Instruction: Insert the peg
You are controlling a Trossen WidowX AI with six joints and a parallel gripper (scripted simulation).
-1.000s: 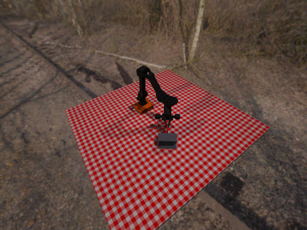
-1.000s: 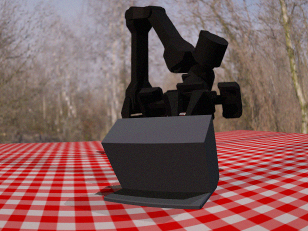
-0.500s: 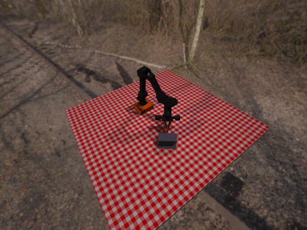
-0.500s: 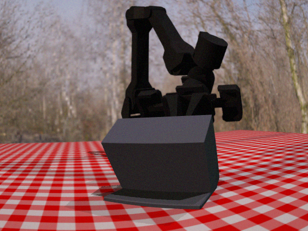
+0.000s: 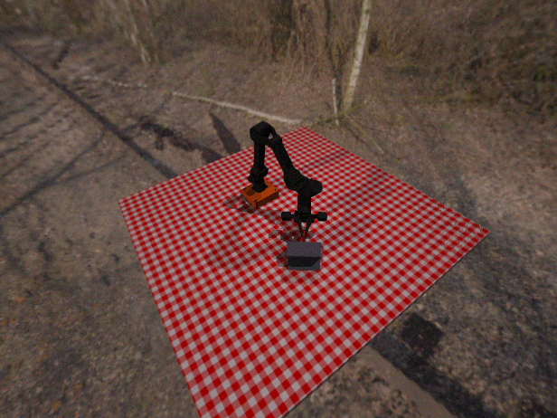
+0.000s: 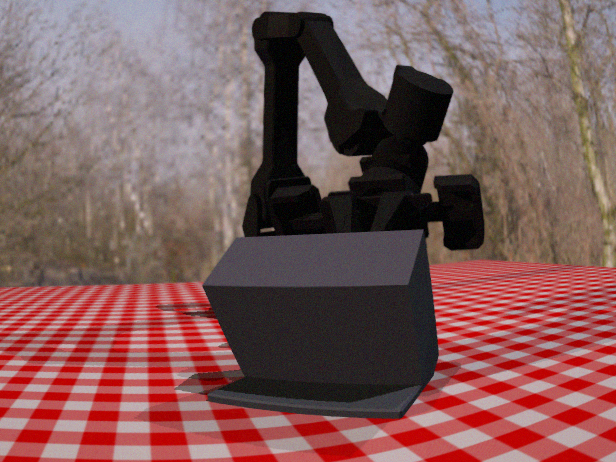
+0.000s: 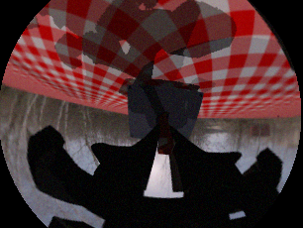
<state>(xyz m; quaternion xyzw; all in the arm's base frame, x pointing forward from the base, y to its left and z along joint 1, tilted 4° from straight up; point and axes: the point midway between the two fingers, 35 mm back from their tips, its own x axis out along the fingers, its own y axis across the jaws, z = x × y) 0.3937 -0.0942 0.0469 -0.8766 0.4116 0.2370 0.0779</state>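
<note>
The panel lies 40 mm to the right of my gripper tip, 30 mm below it and 30 mm ahead of it. The rest, counted from my gripper tip: peg (10 mm to the left, 10 mm behind, 10 mm above).
</note>
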